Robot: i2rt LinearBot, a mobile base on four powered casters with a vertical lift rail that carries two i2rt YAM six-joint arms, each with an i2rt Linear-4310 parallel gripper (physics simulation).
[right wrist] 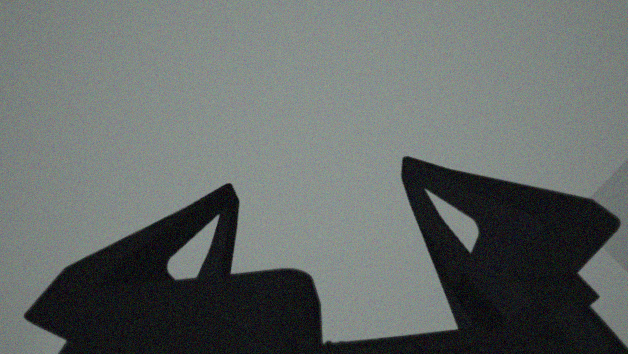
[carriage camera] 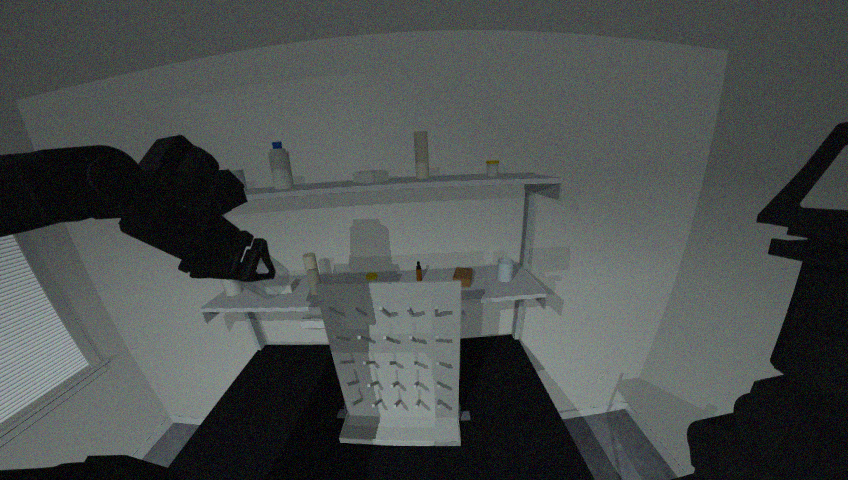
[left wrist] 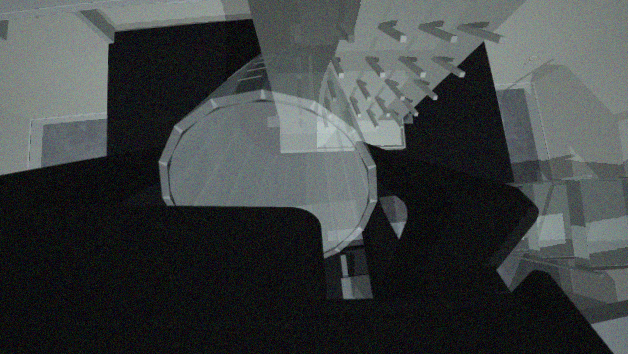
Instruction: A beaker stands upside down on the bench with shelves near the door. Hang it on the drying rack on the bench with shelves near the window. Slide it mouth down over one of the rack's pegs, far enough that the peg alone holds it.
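Frame: origin at the left arm's base, x ahead, y left, z up, level; metres.
Where they show: left gripper, between the fingertips: [carriage camera: 256, 274] [left wrist: 281, 151]; right gripper, between the fingertips: [right wrist: 316, 179].
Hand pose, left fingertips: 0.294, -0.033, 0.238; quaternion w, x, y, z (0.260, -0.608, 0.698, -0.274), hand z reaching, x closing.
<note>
Things, the pixels of their top centre, and the offset from my left fingertips, as dx, dy, dz. "*": a spot on its surface instead. Level surfaces: height alone.
- clear beaker, centre of its top: [left wrist: 262, 81] +0.004, -0.001, +0.060
- lower shelf, height of its surface: dz -0.360
- brown box, a spot on its surface: [carriage camera: 462, 276] * +0.566, -0.473, -0.319
- small amber bottle, a spot on its surface: [carriage camera: 419, 273] * +0.619, -0.289, -0.318
- pale beaker, a spot on its surface: [carriage camera: 505, 270] * +0.557, -0.661, -0.301
The clear beaker [left wrist: 267, 130] is held in the left gripper, one round end facing the left wrist camera. It is hard to make out in the carriage view. My left gripper [carriage camera: 260, 270] [left wrist: 281, 151] is shut on the beaker and is at the left of the rack, about level with its top edge in the carriage view. The white drying rack [carriage camera: 450, 295] [left wrist: 430, 10] stands on the black bench with rows of pegs facing the robot. In the left wrist view it lies beyond the beaker, at upper centre and right. My right gripper [right wrist: 316, 179] is open and empty.
Two wall shelves hang behind the rack. The upper shelf [carriage camera: 333, 191] bears bottles and jars. The lower shelf [carriage camera: 511, 292] bears a brown box [carriage camera: 462, 276], a small amber bottle [carriage camera: 419, 273] and a pale beaker [carriage camera: 505, 270]. A window blind [carriage camera: 38, 333] is at the left.
</note>
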